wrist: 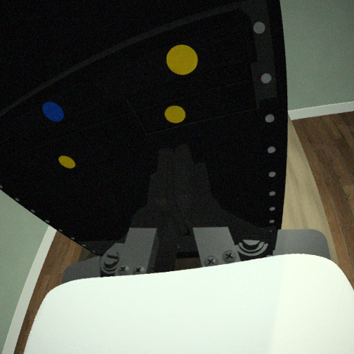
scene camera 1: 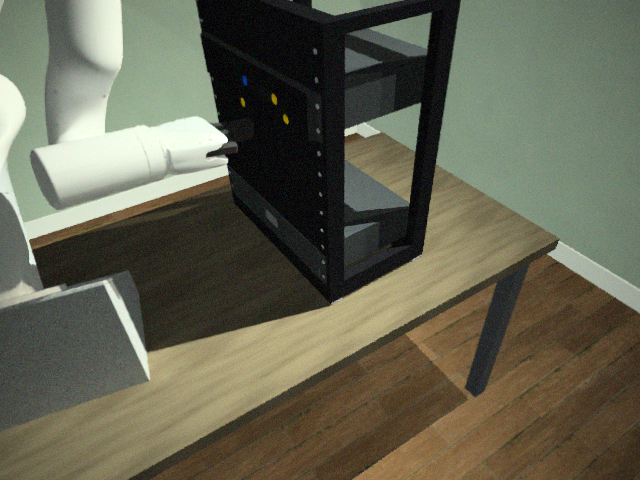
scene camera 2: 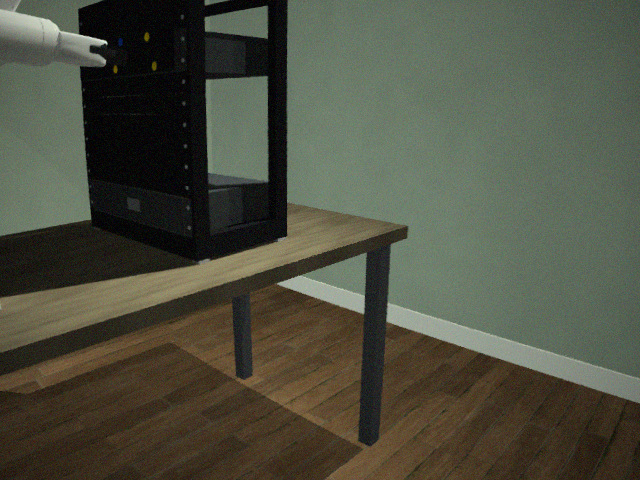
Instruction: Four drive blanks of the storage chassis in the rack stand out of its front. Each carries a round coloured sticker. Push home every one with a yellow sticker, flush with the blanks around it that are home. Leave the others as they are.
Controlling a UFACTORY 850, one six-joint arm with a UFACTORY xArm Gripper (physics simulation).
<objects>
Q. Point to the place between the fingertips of my gripper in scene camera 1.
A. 250, 127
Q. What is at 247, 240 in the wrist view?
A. My gripper.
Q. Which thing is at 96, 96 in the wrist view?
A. A rack.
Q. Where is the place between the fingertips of my gripper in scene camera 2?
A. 125, 58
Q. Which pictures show the rack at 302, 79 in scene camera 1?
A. The wrist view, scene camera 1 and scene camera 2: all of them.
</objects>
